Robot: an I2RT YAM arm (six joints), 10 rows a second.
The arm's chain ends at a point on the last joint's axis. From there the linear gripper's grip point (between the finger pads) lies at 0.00 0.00 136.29 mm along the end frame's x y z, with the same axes.
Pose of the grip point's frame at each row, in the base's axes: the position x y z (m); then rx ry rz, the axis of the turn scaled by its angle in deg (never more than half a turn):
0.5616 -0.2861 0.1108 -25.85 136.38 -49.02
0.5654 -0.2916 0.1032 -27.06 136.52 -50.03
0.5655 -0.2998 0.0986 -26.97 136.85 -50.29
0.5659 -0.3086 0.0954 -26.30 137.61 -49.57
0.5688 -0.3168 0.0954 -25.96 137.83 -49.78
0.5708 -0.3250 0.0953 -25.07 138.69 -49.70
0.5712 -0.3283 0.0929 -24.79 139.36 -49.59
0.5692 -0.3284 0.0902 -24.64 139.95 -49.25
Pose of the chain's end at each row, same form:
0.4786 -0.2217 0.1976 -25.85 136.38 -49.02
0.4830 -0.2262 0.1898 -27.06 136.52 -50.03
0.4838 -0.2339 0.1855 -26.97 136.85 -50.29
0.4853 -0.2431 0.1836 -26.30 137.61 -49.57
0.4887 -0.2508 0.1837 -25.96 137.83 -49.78
0.4923 -0.2583 0.1846 -25.07 138.69 -49.70
0.4940 -0.2614 0.1831 -24.79 139.36 -49.59
0.4929 -0.2618 0.1814 -24.64 139.95 -49.25

